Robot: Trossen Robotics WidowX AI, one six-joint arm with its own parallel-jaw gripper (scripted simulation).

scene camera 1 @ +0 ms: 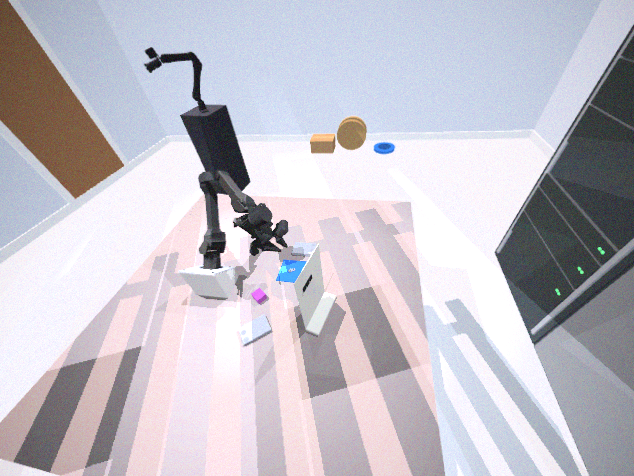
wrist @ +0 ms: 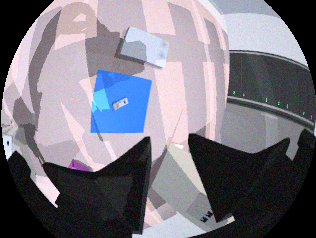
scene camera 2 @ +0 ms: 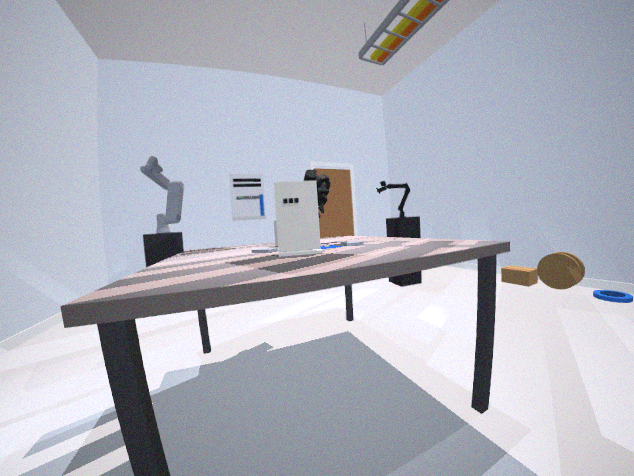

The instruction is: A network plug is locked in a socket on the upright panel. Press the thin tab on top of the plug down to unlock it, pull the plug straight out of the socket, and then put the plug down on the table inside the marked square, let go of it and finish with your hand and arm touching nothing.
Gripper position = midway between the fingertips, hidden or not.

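The gripper is visible at [scene camera 1: 284,248] and [wrist: 169,140]. A white upright panel is visible at [scene camera 2: 296,203], [scene camera 1: 315,304] and [wrist: 177,181].
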